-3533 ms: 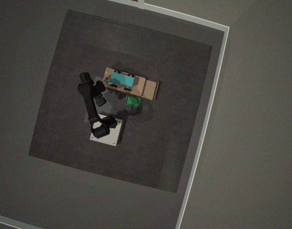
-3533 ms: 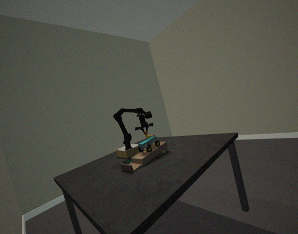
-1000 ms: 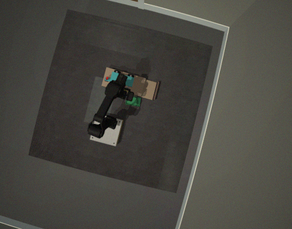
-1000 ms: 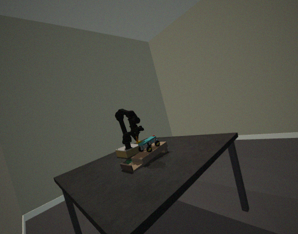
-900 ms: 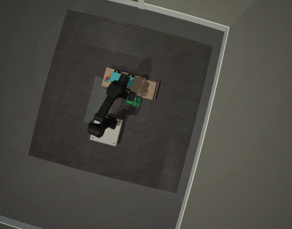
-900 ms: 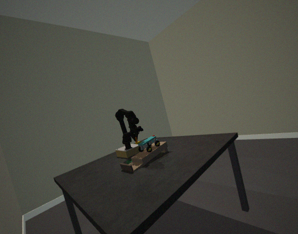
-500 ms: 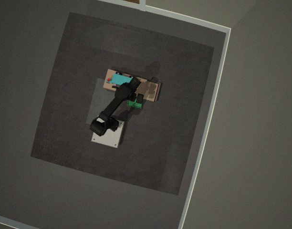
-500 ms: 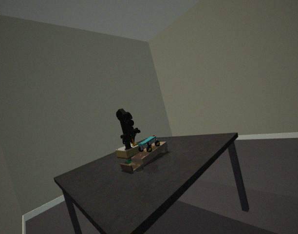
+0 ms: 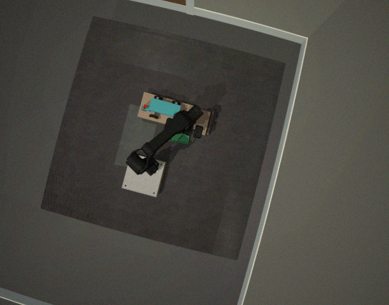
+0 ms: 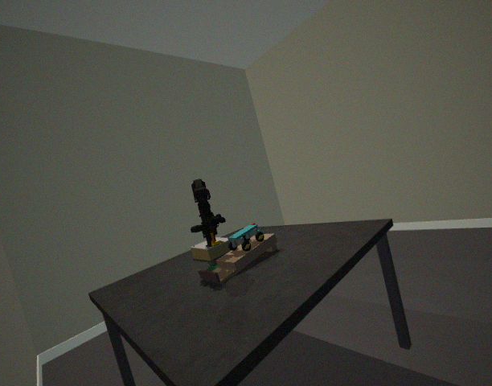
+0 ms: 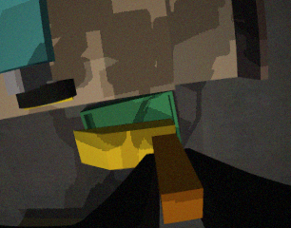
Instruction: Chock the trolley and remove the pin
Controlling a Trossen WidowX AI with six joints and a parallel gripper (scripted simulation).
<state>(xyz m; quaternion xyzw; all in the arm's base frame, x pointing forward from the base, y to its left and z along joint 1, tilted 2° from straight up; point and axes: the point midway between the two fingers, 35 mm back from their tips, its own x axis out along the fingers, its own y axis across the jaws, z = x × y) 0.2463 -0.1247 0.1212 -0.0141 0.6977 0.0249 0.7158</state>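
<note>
Right now the red-headed stop pin is 26 cm to the left of my gripper tip, 6 cm ahead of it and 2 cm below it. Round my gripper tip: teal trolley (15 cm to the left, 8 cm ahead, 4 cm below); then raised end wall (12 cm to the right, 12 cm below, 10 cm ahead); then yellow chock (2 cm to the left, 1 cm below).
</note>
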